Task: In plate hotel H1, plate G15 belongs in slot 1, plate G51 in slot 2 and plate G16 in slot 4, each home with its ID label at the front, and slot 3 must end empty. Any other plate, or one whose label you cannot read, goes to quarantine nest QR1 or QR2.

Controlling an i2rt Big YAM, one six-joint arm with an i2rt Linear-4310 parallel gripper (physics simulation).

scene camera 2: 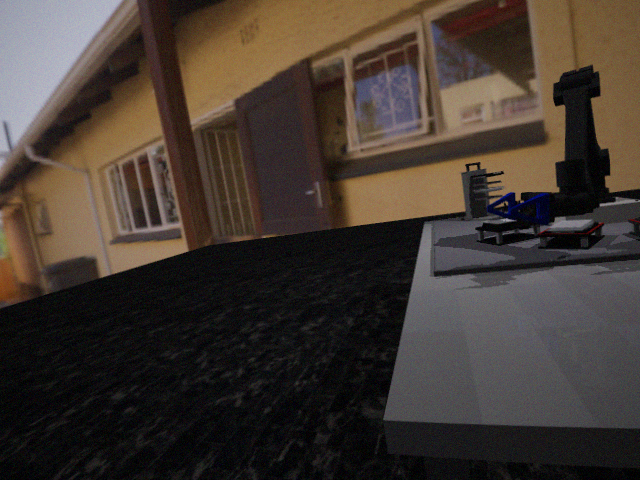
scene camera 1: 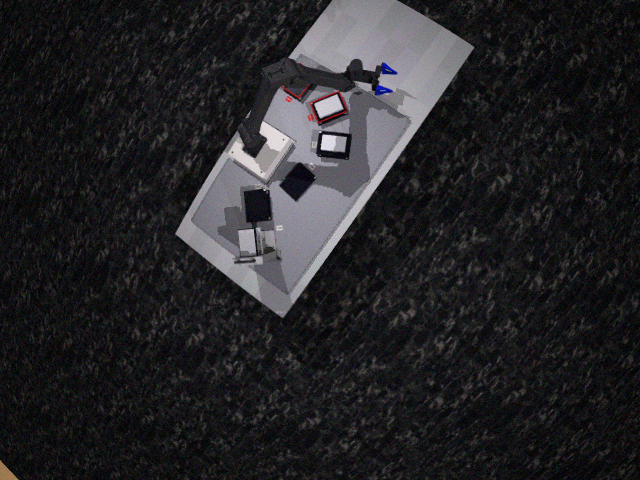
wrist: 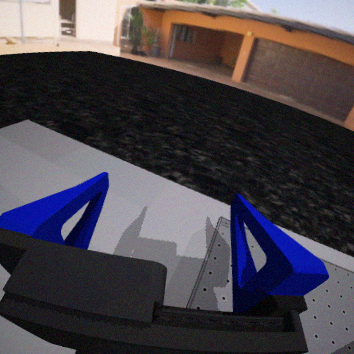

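Seen in the pictures: gripper, fingertip midpoint: [scene camera 2: 497,210] [scene camera 1: 394,82] [wrist: 171,189]; arm's base, link origin: [scene camera 1: 255,144].
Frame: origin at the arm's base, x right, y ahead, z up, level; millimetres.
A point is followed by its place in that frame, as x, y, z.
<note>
Plate hotel H1 [scene camera 2: 468,193] {411, 381, 76} is a grey tower with several shelves. A pale plate [scene camera 1: 247,242] {399, 289, 160} shows at the hotel in scene camera 1; its slot cannot be told. A white plate [scene camera 1: 328,106] {-360, 219, -6} [scene camera 2: 571,225] {-396, 226, -7} lies on a red-rimmed nest. Another white plate [scene camera 1: 333,141] {-217, 342, 3} lies on a black nest. The other red nest [scene camera 1: 296,91] {-352, 23, -21} is partly hidden under the arm. Plate ID labels are too small to read, and I cannot tell QR1 from QR2. My gripper [scene camera 1: 394,81] {-598, 446, 83} [scene camera 2: 500,213] {-598, 446, 83} [wrist: 171,189] {-598, 446, 83} is open and empty, beyond the red nests, near the table's long edge.
Two dark square nests or plates [scene camera 1: 297,181] {44, 285, -49} [scene camera 1: 257,205] {256, 185, -1} stand between the black nest and the hotel. The arm rises from a white base block [scene camera 1: 278,147] {-50, 119, 1} at the opposite long edge. A perforated grey board [scene camera 1: 320,217] {136, 485, -61} [wrist: 325,310] {-363, 499, -61} lies under the nests; its edge is near the gripper.
</note>
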